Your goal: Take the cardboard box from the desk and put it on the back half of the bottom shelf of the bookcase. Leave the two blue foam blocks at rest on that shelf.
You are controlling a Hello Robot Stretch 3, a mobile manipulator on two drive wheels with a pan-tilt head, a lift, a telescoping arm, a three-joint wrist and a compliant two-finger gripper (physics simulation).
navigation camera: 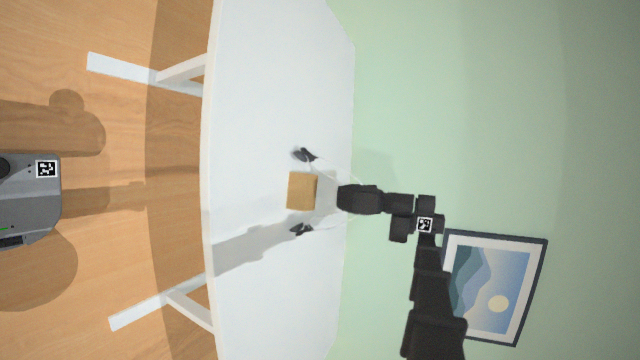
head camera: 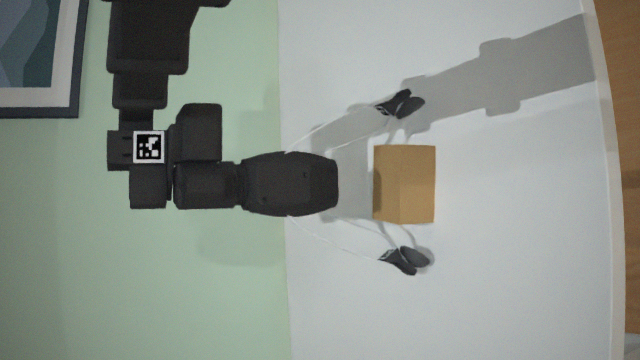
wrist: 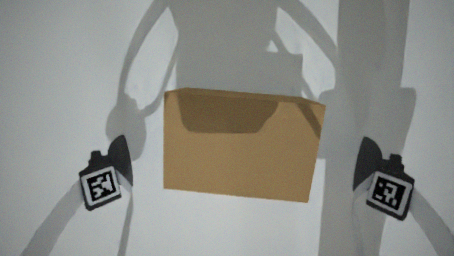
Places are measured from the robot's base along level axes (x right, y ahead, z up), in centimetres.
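Where they show: gripper, between the fingertips: [navigation camera: 292, 191] [head camera: 425, 181].
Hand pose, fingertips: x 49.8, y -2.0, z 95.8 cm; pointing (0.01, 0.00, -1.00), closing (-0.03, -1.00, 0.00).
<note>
After its pixels a point has its place.
The cardboard box [head camera: 405, 184] @(z 99.4, x 48.7, y -1.7 cm) [navigation camera: 302, 191] @(z 99.2, x 48.8, y -1.5 cm) [wrist: 240, 150] stands on the white desk [head camera: 525, 250] @(z 95.1, x 34.7, y 5.5 cm) [navigation camera: 270, 90] @(z 95.1, x 39.6, y 20.2 cm). My gripper [head camera: 407, 181] @(z 95.8, x 49.8, y -2.0 cm) [navigation camera: 302, 192] @(z 95.8, x 49.8, y -2.0 cm) [wrist: 240, 155] @(z 95.8, x 49.8, y -2.0 cm) is open, with one fingertip on each side of the box. A gap shows between each fingertip and the box in the wrist view. The gripper's body is on the wall side of the box, and its shadow falls on the desk and on part of the box. The bookcase and the two blue foam blocks do not show in these views.
A green wall [head camera: 240, 300] @(z 104.7, x 104.8, y 20.3 cm) [navigation camera: 450, 100] @(z 137.6, x 104.2, y 35.6 cm) runs behind the desk, with a framed picture [head camera: 74, 60] @(z 141.2, x 104.4, y -32.0 cm) [navigation camera: 537, 280] @(z 183.9, x 104.7, y -38.1 cm) on it. White desk legs [navigation camera: 185, 70] @(z 30.9, x 58.3, y 43.8 cm) [navigation camera: 192, 310] @(z 27.1, x 62.9, y -75.9 cm) stand on the wooden floor [navigation camera: 120, 30] @(z 0.0, x 38.8, y 64.6 cm). My grey base [navigation camera: 30, 200] @(z 16.1, x 8.1, y -10.7 cm) is on the floor in front of the desk.
</note>
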